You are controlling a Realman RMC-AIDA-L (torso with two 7-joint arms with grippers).
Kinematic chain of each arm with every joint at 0, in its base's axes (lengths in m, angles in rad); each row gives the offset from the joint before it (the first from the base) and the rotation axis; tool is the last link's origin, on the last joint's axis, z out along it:
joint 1: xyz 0 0 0.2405 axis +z
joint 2: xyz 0 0 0 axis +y
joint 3: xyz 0 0 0.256 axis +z
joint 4: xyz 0 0 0 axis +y
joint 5: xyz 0 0 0.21 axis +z
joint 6: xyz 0 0 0 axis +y
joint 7: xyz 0 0 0.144 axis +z
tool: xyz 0 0 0
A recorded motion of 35 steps. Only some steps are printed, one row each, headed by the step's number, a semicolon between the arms.
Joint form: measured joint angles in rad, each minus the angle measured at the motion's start. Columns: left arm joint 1, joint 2, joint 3, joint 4, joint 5, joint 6, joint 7; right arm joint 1, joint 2, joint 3, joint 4, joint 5, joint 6, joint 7.
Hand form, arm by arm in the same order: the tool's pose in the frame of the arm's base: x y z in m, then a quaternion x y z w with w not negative. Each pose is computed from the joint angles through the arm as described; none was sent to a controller.
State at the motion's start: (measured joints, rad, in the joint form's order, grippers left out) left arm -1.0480 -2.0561 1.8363 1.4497 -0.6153 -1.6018 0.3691; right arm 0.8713 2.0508 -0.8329 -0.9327 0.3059 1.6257 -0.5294
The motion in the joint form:
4: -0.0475 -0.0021 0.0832 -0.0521 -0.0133 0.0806 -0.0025; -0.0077 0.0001 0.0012 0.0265 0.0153 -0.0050 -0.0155
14: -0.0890 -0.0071 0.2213 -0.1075 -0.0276 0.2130 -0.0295; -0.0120 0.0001 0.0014 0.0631 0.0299 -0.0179 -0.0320
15: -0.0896 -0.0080 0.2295 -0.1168 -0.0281 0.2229 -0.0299; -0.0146 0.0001 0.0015 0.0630 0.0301 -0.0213 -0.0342
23: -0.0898 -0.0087 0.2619 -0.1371 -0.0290 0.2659 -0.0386; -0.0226 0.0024 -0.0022 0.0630 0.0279 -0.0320 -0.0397
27: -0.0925 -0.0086 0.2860 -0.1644 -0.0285 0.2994 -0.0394; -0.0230 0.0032 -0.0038 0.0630 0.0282 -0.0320 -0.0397
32: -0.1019 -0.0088 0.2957 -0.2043 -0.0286 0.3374 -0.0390; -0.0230 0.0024 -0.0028 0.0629 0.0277 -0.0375 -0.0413
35: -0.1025 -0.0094 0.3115 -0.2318 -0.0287 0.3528 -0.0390; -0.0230 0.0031 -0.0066 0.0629 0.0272 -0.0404 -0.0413
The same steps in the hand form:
4: 0.0026 0.3300 -0.0793 -0.95840 0.00272 0.24431 0.14758; 0.2210 0.3916 0.0302 -0.82042 0.53081 -0.14864 0.15186
14: 0.0061 0.3217 -0.1083 -0.95800 0.04819 0.24111 0.14757; 0.2256 0.3884 0.0233 -0.82165 0.53301 -0.14714 0.13838
15: 0.0046 0.3220 -0.1104 -0.95774 0.04871 0.24215 0.14742; 0.2266 0.3883 0.0234 -0.82165 0.53285 -0.14663 0.13954
23: 0.0015 0.3219 -0.1174 -0.95793 0.05270 0.23929 0.14946; 0.2297 0.3875 0.0224 -0.82167 0.53173 -0.14768 0.14254
27: -0.0029 0.3241 -0.1224 -0.95687 0.05575 0.24119 0.15204; 0.2297 0.3872 0.0219 -0.82186 0.53144 -0.14816 0.14201
32: -0.0056 0.3300 -0.1262 -0.95626 0.05396 0.23999 0.15833; 0.2300 0.3882 0.0225 -0.82217 0.53049 -0.14702 0.14490
35: -0.0121 0.3323 -0.1291 -0.95427 0.05175 0.24756 0.15938; 0.2299 0.3884 0.0220 -0.82270 0.52911 -0.14810 0.14584

